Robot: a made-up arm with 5 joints.
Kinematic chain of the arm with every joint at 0, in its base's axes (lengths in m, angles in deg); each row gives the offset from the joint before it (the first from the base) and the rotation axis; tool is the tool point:
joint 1: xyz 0 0 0.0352 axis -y
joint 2: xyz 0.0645 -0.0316 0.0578 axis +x
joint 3: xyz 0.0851 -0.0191 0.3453 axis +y
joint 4: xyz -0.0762 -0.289 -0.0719 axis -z
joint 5: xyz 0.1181 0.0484 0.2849 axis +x
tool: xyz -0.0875 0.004 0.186
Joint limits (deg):
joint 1: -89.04..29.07
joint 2: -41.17..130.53
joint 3: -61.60..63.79
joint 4: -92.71..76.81
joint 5: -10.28..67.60
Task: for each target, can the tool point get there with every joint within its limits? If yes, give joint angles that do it. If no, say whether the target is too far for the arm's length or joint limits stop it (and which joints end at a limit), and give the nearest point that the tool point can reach.
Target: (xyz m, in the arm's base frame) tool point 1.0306 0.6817 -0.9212
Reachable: no: too far | nearest point 0.7279 0.2065 -0.3901 | short by 0.774 m
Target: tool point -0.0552 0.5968 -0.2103
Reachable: no: joint limits stop it (at a limit: joint 2, joint 3, joint 5) | nearest point -0.1028 -0.0343 -0.4219 | short by 0.667 m
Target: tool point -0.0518 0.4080 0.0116
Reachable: no: joint limits stop it (at a limit: joint 2, joint 3, joint 4, joint 5) | nearest point -0.4255 -0.0346 -0.1587 | short by 0.604 m
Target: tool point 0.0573 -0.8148 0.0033
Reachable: yes | joints -44.30 61.09 6.11 37.90 59.92
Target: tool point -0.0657 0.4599 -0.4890
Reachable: no: joint limits stop it (at a limit: joint 2, joint 3, joint 5) | nearest point -0.0622 -0.0297 -0.4612 | short by 0.490 m
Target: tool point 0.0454 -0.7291 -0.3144
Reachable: yes | joints -33.88 87.99 14.19 -40.38 43.64
